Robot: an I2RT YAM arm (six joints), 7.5 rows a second.
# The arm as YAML. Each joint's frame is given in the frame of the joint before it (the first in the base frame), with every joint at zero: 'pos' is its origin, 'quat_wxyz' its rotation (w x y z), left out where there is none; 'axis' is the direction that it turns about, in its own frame. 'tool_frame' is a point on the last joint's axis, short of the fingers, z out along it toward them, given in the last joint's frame.
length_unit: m
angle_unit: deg
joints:
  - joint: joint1
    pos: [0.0, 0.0, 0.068]
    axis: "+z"
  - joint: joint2
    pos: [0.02, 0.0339, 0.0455]
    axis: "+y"
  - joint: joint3
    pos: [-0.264, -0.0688, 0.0]
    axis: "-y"
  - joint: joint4
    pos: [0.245, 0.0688, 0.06]
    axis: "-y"
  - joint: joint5
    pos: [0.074, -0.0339, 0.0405]
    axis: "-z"
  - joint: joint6
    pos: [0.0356, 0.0, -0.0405]
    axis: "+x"
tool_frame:
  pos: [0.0, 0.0, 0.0]
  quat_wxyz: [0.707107, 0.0, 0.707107, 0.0]
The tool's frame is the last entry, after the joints.
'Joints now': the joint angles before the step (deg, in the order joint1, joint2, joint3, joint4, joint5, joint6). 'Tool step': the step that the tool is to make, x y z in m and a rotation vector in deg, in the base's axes. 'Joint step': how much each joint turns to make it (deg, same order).
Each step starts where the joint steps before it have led.
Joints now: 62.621 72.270 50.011 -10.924 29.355 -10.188
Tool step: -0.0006 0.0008 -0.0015 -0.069 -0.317 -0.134
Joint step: 0.240 0.153 -0.300 0.571 0.485 -0.067
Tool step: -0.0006 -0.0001 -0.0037 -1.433 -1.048 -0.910
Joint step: 0.310 0.244 -0.617 0.450 1.889 -0.763
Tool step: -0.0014 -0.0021 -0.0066 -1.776 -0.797 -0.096
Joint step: 0.180 -0.151 -1.488 0.805 1.069 -1.304
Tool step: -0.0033 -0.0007 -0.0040 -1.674 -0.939 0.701
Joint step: 0.647 -0.262 -1.071 0.603 0.844 -1.604
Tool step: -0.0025 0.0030 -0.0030 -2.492 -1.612 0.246
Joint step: 0.963 0.708 -0.175 0.490 2.020 -2.043
